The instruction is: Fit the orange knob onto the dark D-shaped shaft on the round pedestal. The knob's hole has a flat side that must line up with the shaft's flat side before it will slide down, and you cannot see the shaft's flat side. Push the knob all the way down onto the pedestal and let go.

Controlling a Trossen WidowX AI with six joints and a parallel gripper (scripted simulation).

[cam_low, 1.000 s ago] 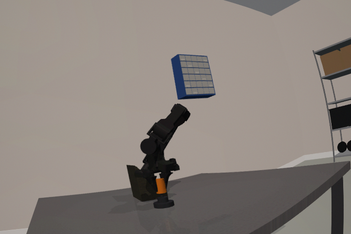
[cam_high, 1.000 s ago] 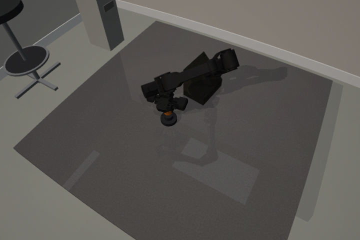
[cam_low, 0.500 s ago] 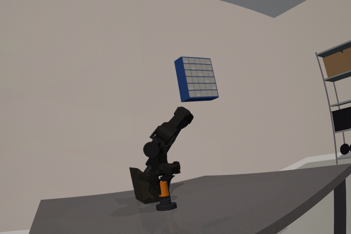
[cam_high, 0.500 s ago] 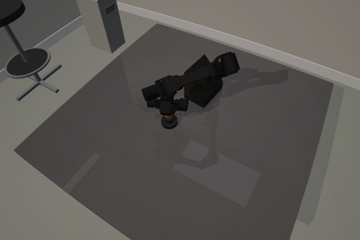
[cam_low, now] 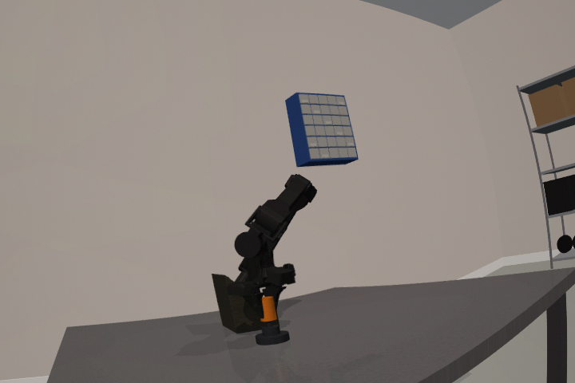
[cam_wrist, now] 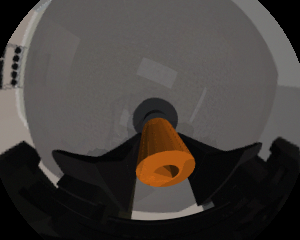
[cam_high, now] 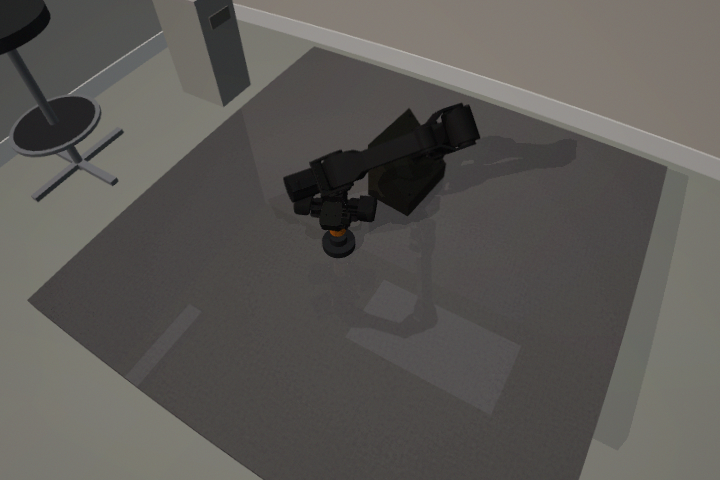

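My gripper tip is 2 cm below the orange knob. The rest, counted from my gripper tip: pedestal 4 cm below.
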